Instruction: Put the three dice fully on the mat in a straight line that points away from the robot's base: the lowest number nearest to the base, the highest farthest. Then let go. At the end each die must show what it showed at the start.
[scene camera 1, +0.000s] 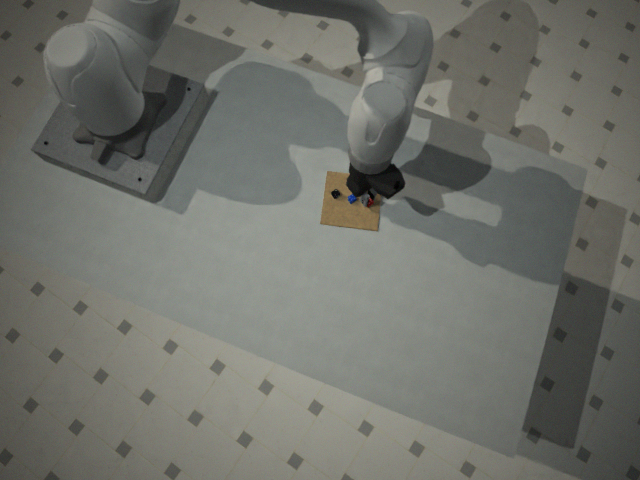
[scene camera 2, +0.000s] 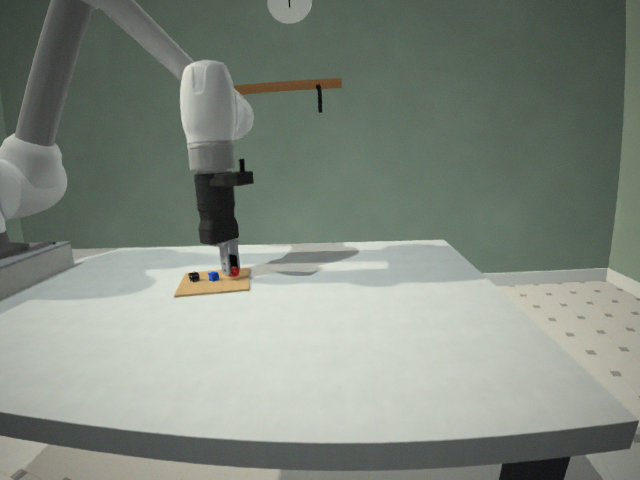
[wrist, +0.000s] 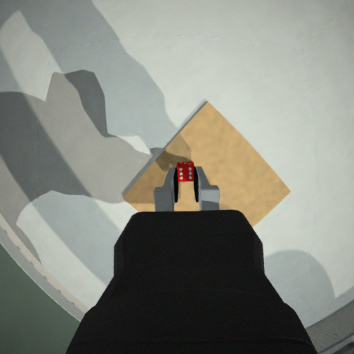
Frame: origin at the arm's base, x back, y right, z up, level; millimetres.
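Where they show: gripper, fingertip midpoint: (scene camera 1: 367, 200) (scene camera 2: 231, 272); arm's base, link origin: (scene camera 1: 121, 119).
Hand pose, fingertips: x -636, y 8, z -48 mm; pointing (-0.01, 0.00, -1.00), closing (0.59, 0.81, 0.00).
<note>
Things, the pixels of their top centre, and the offset from my fingertips. Level surfaces: height alone.
- red die, top centre: (scene camera 2: 233, 267) (scene camera 1: 369, 201) dy +4, dx -6, dz +11 mm
- tan mat, top centre: (scene camera 2: 214, 280) (scene camera 1: 351, 200) dy +6, dx +36, dz -13 mm
- blue die, top centre: (scene camera 2: 213, 272) (scene camera 1: 352, 197) dy +5, dx +37, dz +3 mm
- black die, top centre: (scene camera 2: 193, 273) (scene camera 1: 335, 192) dy +4, dx +78, dz +3 mm
- table, surface height: dz -17 mm
My gripper (scene camera 1: 367, 198) (scene camera 2: 230, 271) (wrist: 185, 177) is shut on the red die (scene camera 1: 370, 203) (scene camera 2: 234, 271) (wrist: 185, 171), which shows six pips in the wrist view. It holds the die low over the part of the tan mat (scene camera 1: 348, 219) (scene camera 2: 211, 290) (wrist: 240, 165) farther from the base; whether the die touches the mat I cannot tell. The blue die (scene camera 1: 352, 198) (scene camera 2: 213, 276) sits on the mat on the base side of the red one. The black die (scene camera 1: 335, 193) (scene camera 2: 193, 276) sits on the mat nearest the base. Their pips are too small to read; the wrist view does not show them.
The robot's base plate (scene camera 1: 124, 170) stands on the table (scene camera 1: 268, 289) (scene camera 2: 320, 361) at the upper left of scene camera 1's view. The blue die stands a small gap from the red die and the fingers. Arm shadows fall across the table and part of the mat.
</note>
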